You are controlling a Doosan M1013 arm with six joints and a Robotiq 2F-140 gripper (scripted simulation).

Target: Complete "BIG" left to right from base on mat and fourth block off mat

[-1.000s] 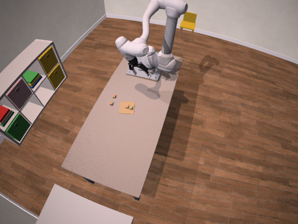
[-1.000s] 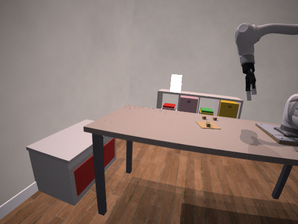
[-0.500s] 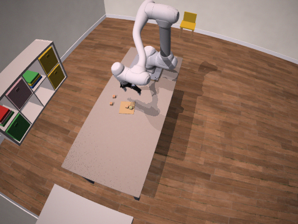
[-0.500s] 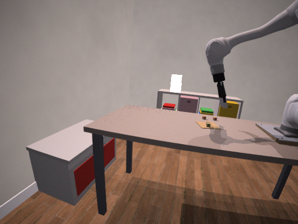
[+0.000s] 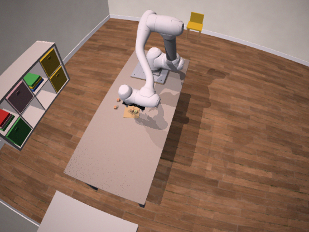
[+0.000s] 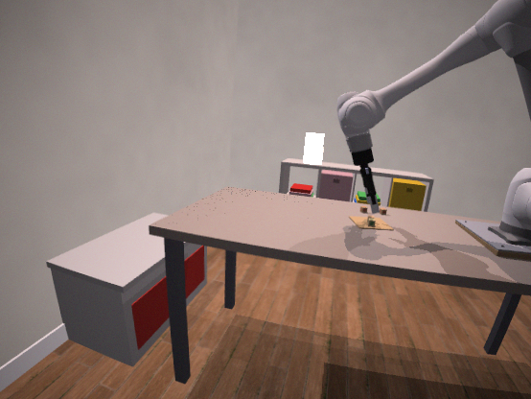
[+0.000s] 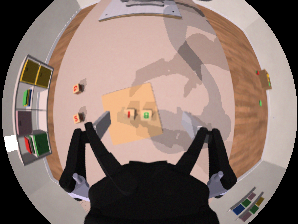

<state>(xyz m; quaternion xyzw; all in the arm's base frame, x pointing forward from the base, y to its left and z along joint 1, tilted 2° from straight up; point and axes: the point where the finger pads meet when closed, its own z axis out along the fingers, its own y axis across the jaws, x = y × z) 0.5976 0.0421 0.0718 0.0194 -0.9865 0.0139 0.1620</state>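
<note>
Right now the block is 20 cm to the right of my hand, 7 cm below it and 1 cm ahead of it.
</note>
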